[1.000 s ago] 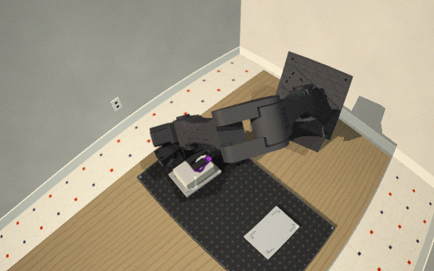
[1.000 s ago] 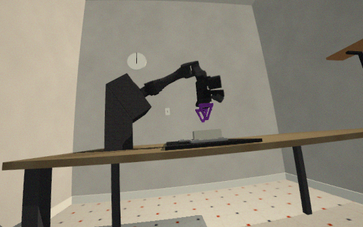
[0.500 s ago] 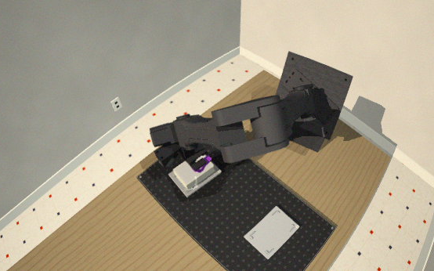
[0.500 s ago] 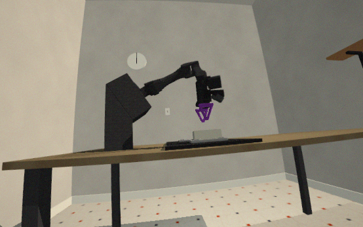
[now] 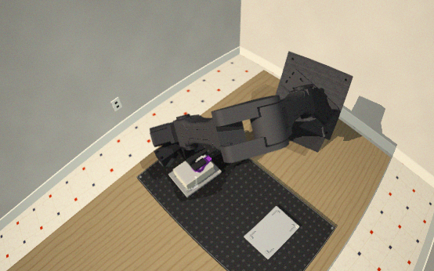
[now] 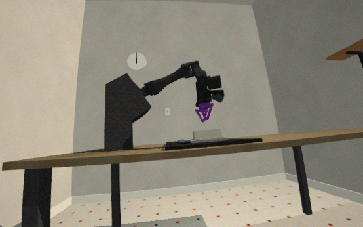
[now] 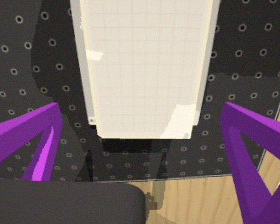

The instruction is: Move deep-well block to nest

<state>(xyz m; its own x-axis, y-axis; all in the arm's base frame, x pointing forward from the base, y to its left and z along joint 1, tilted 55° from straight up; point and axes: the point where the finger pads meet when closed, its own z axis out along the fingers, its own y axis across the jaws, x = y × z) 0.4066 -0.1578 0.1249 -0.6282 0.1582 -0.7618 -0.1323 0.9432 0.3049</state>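
Now: hand 7 cm above the cream 96-well deep-well block.
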